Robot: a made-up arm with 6 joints.
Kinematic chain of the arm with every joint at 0, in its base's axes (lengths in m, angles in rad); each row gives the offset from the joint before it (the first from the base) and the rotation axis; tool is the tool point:
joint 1: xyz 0 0 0.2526 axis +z
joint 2: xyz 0 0 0 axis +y
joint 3: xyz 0 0 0.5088 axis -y
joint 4: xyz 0 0 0 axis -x
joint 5: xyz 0.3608 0 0 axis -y
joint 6: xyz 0 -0.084 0 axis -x
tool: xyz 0 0 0
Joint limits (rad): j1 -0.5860..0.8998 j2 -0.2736..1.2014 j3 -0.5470..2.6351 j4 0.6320..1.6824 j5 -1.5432..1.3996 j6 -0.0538..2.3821
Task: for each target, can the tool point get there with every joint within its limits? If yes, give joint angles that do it. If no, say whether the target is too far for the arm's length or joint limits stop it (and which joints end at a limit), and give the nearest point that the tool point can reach.
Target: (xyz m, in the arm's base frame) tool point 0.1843 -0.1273 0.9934
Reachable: yes | joints -0.4190 0.7010 2.3696 1.0572 -1.2134 0.9378
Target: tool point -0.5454 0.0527 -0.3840
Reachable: no: joint limits stop it (at a limit: joint 1, joint 2, joint 3, joint 4) | nearest point 0.2991 0.3919 0.0664 | short by 1.015 m
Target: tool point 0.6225 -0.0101 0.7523
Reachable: yes | joints -0.0108 0.5298 0.4657 1.5305 -0.5469 0.1779
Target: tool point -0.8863 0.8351 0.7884
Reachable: no: too far | nearest point -0.4176 0.2884 0.7585 | short by 0.721 m
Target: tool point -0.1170 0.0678 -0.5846
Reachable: no: joint limits stop it (at a limit: joint 1, joint 2, joint 3, joint 4) | nearest point 0.3388 0.3178 0.0724 | short by 0.838 m
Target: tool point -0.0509 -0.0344 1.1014
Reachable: yes | joints 0.1391 0.1487 1.8636 1.2438 -0.4629 1.1290
